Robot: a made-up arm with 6 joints. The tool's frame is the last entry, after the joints.
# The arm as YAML. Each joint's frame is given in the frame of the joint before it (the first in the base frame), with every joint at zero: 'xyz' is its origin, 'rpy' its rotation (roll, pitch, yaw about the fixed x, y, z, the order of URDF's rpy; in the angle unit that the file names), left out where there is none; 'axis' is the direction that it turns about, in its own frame. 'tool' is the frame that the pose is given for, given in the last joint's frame.
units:
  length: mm
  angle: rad
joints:
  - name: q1
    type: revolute
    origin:
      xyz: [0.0, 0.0, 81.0]
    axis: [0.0, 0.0, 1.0]
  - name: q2
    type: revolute
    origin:
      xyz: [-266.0, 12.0, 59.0]
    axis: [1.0, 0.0, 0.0]
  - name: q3
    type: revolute
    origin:
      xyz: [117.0, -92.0, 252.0]
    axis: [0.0, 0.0, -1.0]
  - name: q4
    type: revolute
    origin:
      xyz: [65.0, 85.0, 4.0]
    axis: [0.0, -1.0, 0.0]
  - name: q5
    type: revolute
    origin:
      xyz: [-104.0, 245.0, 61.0]
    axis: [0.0, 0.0, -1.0]
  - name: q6
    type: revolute
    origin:
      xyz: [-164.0, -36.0, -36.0]
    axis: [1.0, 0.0, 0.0]
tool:
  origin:
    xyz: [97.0, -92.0, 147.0]
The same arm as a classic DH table. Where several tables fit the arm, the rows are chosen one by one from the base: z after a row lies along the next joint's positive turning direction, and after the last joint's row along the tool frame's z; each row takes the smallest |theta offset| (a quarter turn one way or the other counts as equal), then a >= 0, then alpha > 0; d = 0 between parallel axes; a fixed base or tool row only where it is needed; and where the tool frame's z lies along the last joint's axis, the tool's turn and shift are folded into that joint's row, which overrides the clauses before.
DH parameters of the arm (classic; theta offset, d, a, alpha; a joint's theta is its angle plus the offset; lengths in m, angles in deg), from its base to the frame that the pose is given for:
q1: 90.00 0.1400 0.0120 90.00
q2: 0.00 -0.1490 -0.0920 90.00
q3: 90.00 -0.2560 0.0650 -90.00
q4: 0.00 -0.3300 -0.1040 90.00
q5: 90.00 -0.0250 0.0360 90.00
q6: 0.00 -0.0670 0.0920 90.00
tool (fixed): 90.00 0.1470 0.0000 0.00

